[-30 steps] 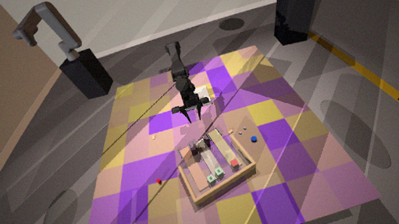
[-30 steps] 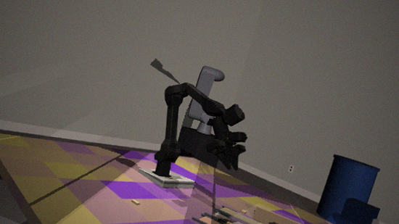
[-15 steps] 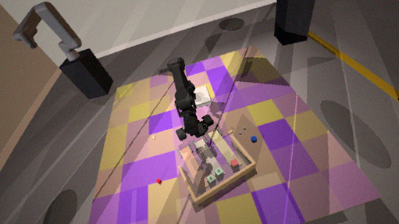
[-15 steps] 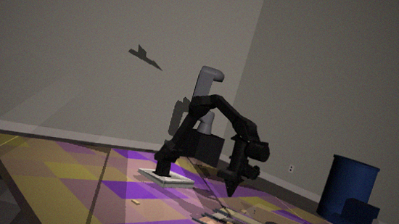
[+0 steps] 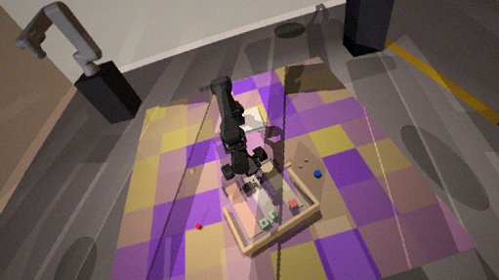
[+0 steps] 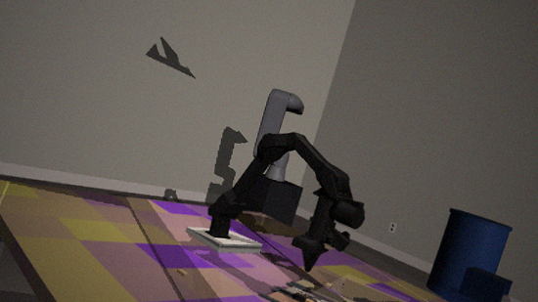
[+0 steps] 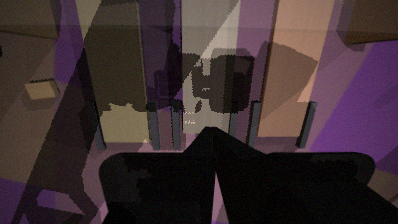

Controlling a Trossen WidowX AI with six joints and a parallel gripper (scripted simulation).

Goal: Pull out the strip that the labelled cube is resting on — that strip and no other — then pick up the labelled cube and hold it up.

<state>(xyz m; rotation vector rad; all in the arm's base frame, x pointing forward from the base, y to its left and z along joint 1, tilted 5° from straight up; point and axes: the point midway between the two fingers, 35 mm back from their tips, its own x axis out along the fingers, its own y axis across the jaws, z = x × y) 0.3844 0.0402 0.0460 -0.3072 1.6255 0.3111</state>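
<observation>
My gripper tip is now 80 mm short of the pale strip, 60 mm above it and 30 mm to the right of it. Round my gripper tip: blue block (290 mm to the left, 60 mm below, 20 mm ahead); red block (240 mm to the right, 170 mm ahead, 60 mm below).
</observation>
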